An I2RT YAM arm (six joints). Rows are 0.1 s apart.
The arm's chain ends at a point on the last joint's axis. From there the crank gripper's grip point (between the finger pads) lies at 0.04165 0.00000 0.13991 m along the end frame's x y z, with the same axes.
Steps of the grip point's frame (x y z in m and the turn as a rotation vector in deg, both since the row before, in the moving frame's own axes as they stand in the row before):
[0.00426 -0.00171 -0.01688 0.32 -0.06 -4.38]
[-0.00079 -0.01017 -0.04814 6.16 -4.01 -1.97]
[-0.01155 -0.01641 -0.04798 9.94 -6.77 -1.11]
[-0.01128 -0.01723 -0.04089 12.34 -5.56 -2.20]
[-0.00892 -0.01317 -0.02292 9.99 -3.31 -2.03]
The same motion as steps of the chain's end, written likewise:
[0.00456 0.00225 -0.01691 0.32 -0.06 -4.38]
[0.00936 0.00624 -0.04982 6.16 -4.01 -1.97]
[0.00539 0.00875 -0.04972 9.94 -6.77 -1.11]
[0.00297 0.01437 -0.04084 12.34 -5.56 -2.20]
[-0.00036 0.01262 -0.02283 9.99 -3.31 -2.03]

